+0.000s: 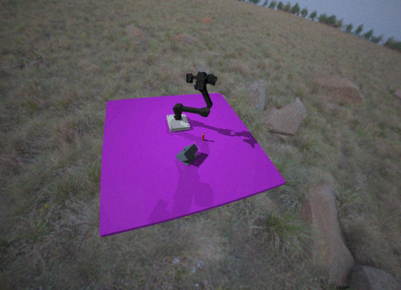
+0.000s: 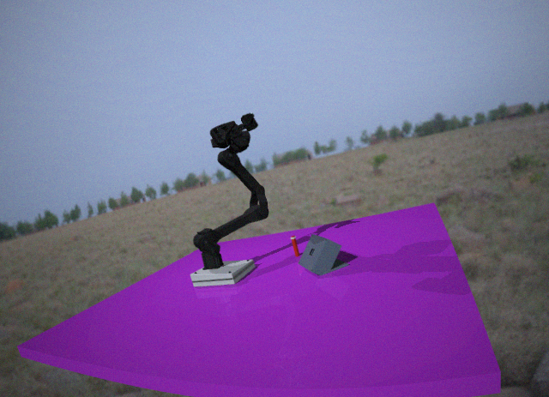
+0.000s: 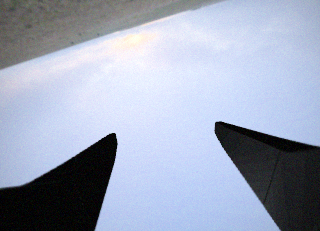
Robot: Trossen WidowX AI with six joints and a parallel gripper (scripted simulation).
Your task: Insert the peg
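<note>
Right now my gripper tip is 4 cm short of the red peg, 11 cm to the right of it and 48 cm above it. Also, from my gripper tip: grey sloped panel 16 cm ahead, 9 cm to the right, 49 cm below.
</note>
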